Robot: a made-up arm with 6 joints. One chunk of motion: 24 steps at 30 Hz.
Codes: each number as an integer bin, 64 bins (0 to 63) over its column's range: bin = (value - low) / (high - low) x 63, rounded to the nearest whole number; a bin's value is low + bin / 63 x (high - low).
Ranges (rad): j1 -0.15..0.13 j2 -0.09..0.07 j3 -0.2..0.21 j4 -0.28..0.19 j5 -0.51..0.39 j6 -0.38..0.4
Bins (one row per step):
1: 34 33 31 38 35 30
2: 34 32 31 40 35 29
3: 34 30 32 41 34 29
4: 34 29 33 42 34 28
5: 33 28 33 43 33 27
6: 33 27 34 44 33 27
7: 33 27 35 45 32 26
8: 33 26 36 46 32 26
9: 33 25 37 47 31 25
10: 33 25 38 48 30 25
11: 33 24 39 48 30 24
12: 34 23 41 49 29 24
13: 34 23 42 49 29 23
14: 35 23 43 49 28 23
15: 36 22 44 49 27 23
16: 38 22 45 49 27 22
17: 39 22 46 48 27 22
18: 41 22 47 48 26 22
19: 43 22 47 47 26 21
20: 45 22 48 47 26 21
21: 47 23 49 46 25 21
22: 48 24 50 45 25 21
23: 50 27 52 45 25 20
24: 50 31 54 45 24 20
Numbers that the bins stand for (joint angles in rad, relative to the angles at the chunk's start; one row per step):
1: 0.0011 -0.0062 0.0017 0.0035 -0.0100 -0.0086
2: 0.0011 -0.0087 0.0017 0.0184 -0.0100 -0.0210
3: 0.0011 -0.0138 0.0083 0.0259 -0.0243 -0.0210
4: 0.0011 -0.0163 0.0148 0.0333 -0.0243 -0.0333
5: -0.0033 -0.0189 0.0148 0.0408 -0.0386 -0.0457
6: -0.0033 -0.0214 0.0213 0.0483 -0.0386 -0.0457
7: -0.0033 -0.0214 0.0278 0.0557 -0.0529 -0.0581
8: -0.0033 -0.0240 0.0343 0.0632 -0.0529 -0.0581
9: -0.0033 -0.0265 0.0408 0.0706 -0.0671 -0.0705
10: -0.0033 -0.0265 0.0473 0.0781 -0.0814 -0.0705
11: -0.0033 -0.0290 0.0538 0.0781 -0.0814 -0.0829
12: 0.0011 -0.0316 0.0668 0.0856 -0.0957 -0.0829
13: 0.0011 -0.0316 0.0733 0.0856 -0.0957 -0.0952
14: 0.0056 -0.0316 0.0798 0.0856 -0.1100 -0.0952
15: 0.0100 -0.0341 0.0863 0.0856 -0.1243 -0.0952
16: 0.0189 -0.0341 0.0929 0.0856 -0.1243 -0.1076
17: 0.0233 -0.0341 0.0994 0.0781 -0.1243 -0.1076
18: 0.0322 -0.0341 0.1059 0.0781 -0.1386 -0.1076
19: 0.0411 -0.0341 0.1059 0.0706 -0.1386 -0.1200
20: 0.0500 -0.0341 0.1124 0.0706 -0.1386 -0.1200
21: 0.0589 -0.0316 0.1189 0.0632 -0.1529 -0.1200
22: 0.0633 -0.0290 0.1254 0.0557 -0.1529 -0.1200
23: 0.0722 -0.0214 0.1384 0.0557 -0.1529 -0.1324
24: 0.0722 -0.0113 0.1514 0.0557 -0.1671 -0.1324

